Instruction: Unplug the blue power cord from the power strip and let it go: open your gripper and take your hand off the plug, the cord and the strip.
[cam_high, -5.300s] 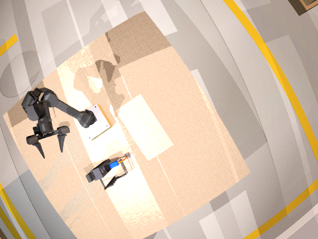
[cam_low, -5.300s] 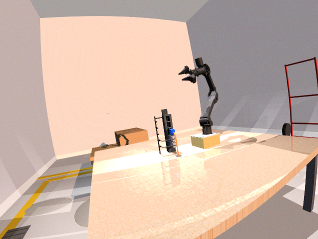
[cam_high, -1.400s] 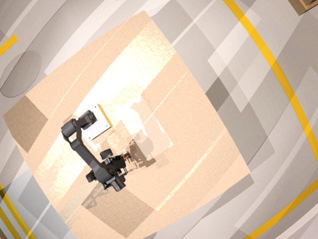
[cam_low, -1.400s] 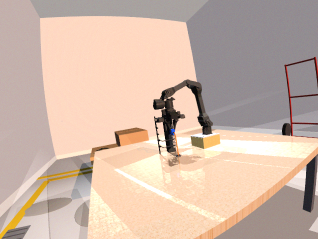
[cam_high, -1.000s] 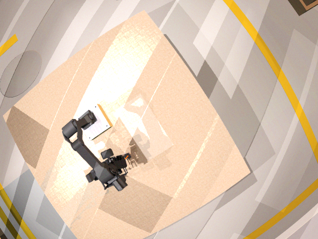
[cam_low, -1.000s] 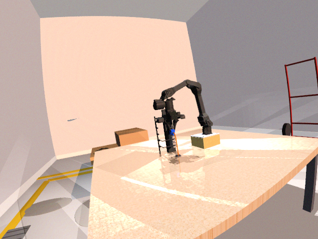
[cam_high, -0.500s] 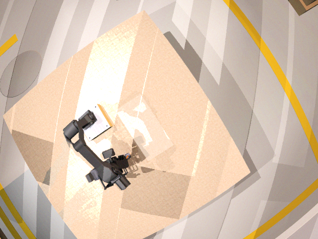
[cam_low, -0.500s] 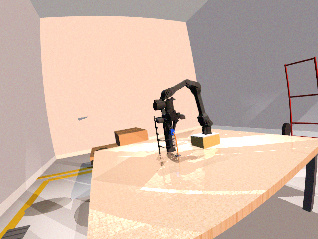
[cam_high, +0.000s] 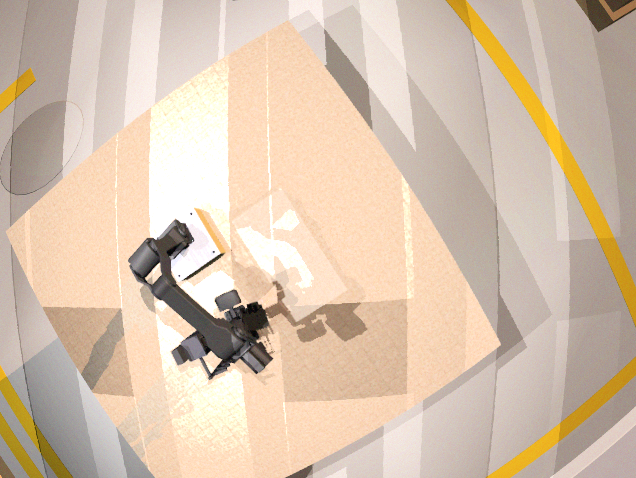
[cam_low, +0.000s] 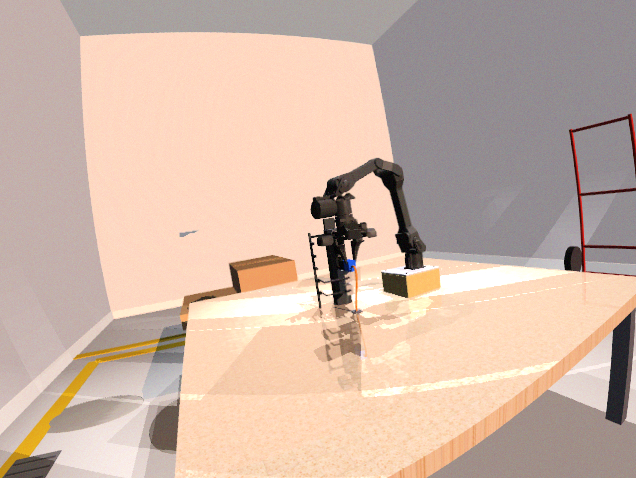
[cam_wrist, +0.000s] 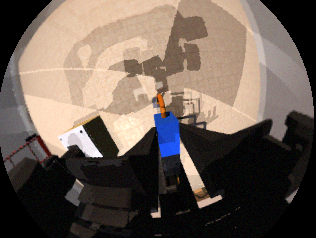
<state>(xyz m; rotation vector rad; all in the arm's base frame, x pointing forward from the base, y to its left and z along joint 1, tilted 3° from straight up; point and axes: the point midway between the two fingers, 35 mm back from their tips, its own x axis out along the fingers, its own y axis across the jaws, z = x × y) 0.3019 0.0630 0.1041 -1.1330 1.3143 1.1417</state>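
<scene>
My gripper tip is 30 mm to the left of the blue plug.
</scene>
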